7 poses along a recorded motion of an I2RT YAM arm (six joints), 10 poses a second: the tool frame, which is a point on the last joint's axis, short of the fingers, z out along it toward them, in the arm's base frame.
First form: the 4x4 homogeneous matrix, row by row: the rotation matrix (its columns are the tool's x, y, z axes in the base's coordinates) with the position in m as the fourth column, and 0 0 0 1 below. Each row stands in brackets.
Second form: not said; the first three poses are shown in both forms.
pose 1, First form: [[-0.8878 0.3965 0.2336 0.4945], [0.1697 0.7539 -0.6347 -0.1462], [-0.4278 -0.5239 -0.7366 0.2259], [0 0 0 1]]
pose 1, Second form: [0.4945 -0.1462 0.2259], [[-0.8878 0.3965 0.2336], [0.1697 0.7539 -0.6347], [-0.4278 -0.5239 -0.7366]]
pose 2, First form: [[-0.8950 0.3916 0.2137 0.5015], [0.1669 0.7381 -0.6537 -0.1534], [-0.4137 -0.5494 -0.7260 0.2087], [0 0 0 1]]
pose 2, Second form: [0.5015 -0.1534 0.2087], [[-0.8950 0.3916 0.2137], [0.1669 0.7381 -0.6537], [-0.4137 -0.5494 -0.7260]]
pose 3, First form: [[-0.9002 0.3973 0.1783 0.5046], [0.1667 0.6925 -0.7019 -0.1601], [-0.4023 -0.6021 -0.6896 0.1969], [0 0 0 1]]
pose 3, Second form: [0.5046 -0.1601 0.1969], [[-0.9002 0.3973 0.1783], [0.1667 0.6925 -0.7019], [-0.4023 -0.6021 -0.6896]]
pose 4, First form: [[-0.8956 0.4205 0.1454 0.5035], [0.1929 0.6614 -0.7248 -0.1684], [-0.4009 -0.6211 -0.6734 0.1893], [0 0 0 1]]
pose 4, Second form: [0.5035 -0.1684 0.1893], [[-0.8956 0.4205 0.1454], [0.1929 0.6614 -0.7248], [-0.4009 -0.6211 -0.6734]]
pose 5, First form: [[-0.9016 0.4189 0.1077 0.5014], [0.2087 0.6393 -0.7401 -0.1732], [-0.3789 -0.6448 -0.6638 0.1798], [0 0 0 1]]
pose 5, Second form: [0.5014 -0.1732 0.1798], [[-0.9016 0.4189 0.1077], [0.2087 0.6393 -0.7401], [-0.3789 -0.6448 -0.6638]]
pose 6, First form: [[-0.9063 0.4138 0.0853 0.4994], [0.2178 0.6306 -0.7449 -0.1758], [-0.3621 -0.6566 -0.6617 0.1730], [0 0 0 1]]
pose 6, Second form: [0.4994 -0.1758 0.1730], [[-0.9063 0.4138 0.0853], [0.2178 0.6306 -0.7449], [-0.3621 -0.6566 -0.6617]]
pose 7, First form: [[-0.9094 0.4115 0.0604 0.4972], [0.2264 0.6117 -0.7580 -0.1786], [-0.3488 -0.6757 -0.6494 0.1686], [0 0 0 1]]
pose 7, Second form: [0.4972 -0.1786 0.1686], [[-0.9094 0.4115 0.0604], [0.2264 0.6117 -0.7580], [-0.3488 -0.6757 -0.6494]]
